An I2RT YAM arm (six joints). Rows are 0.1 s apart.
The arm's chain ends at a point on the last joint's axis. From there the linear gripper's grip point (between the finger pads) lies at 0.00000 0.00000 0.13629 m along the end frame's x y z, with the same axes.
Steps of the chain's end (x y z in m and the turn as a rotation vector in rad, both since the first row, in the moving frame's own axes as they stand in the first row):
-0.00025, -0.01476, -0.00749, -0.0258, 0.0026, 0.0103
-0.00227, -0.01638, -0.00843, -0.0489, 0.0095, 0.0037
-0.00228, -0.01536, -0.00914, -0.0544, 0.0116, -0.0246
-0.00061, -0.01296, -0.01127, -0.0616, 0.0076, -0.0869
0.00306, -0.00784, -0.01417, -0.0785, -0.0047, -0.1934
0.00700, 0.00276, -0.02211, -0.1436, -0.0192, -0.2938
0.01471, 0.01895, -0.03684, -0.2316, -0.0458, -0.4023
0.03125, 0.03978, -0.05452, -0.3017, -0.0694, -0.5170
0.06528, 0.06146, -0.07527, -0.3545, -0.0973, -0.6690
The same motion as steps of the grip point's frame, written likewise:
0.00009, -0.01124, -0.00754, -0.0258, 0.0026, 0.0103
-0.00099, -0.00972, -0.00860, -0.0489, 0.0095, 0.0037
-0.00061, -0.00797, -0.00935, -0.0544, 0.0116, -0.0246
0.00079, -0.00463, -0.01153, -0.0616, 0.0076, -0.0869
0.00345, 0.00284, -0.01459, -0.0785, -0.0047, -0.1934
0.00728, 0.02236, -0.02353, -0.1436, -0.0192, -0.2938
0.01493, 0.05062, -0.04057, -0.2316, -0.0458, -0.4023
0.03267, 0.08083, -0.06086, -0.3017, -0.0694, -0.5170
0.06866, 0.10944, -0.08404, -0.3545, -0.0973, -0.6690

